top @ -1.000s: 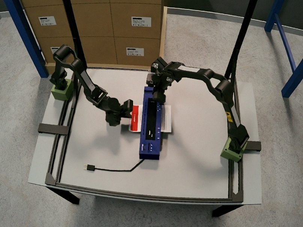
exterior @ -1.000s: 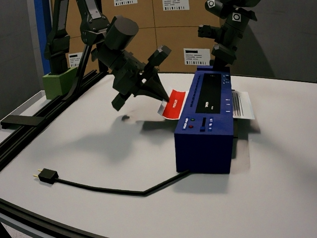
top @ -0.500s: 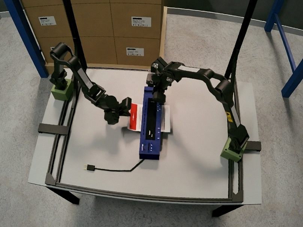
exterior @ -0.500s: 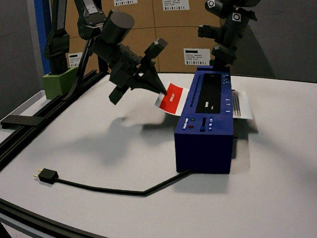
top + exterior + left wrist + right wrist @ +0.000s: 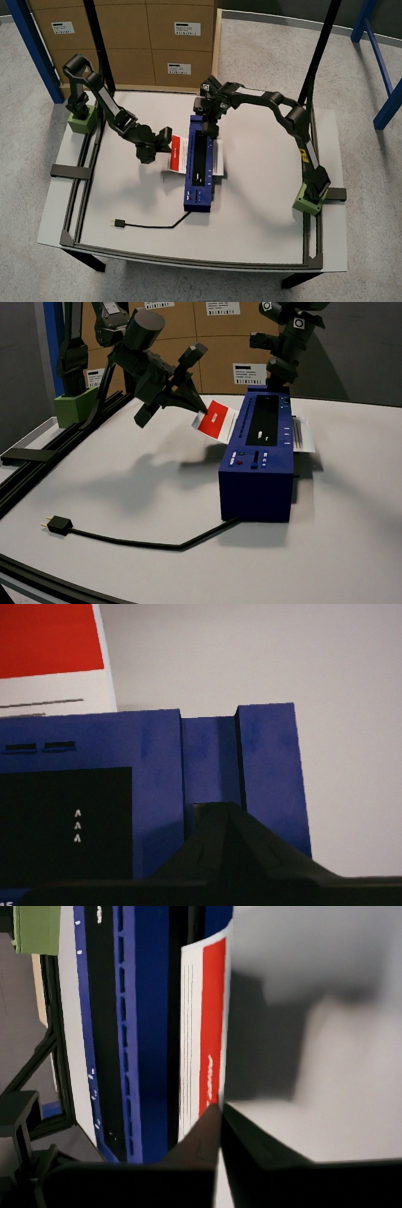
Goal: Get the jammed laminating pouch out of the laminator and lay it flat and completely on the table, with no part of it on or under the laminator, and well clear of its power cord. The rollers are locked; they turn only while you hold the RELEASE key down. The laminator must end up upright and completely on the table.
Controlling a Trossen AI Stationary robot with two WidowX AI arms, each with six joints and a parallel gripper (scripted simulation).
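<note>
My left hand is 4 cm above the release key, 1 cm to the left of it and 1 cm short of it. Round my left hand: plug 49 cm ahead, 17 cm to the right, 10 cm below.
</note>
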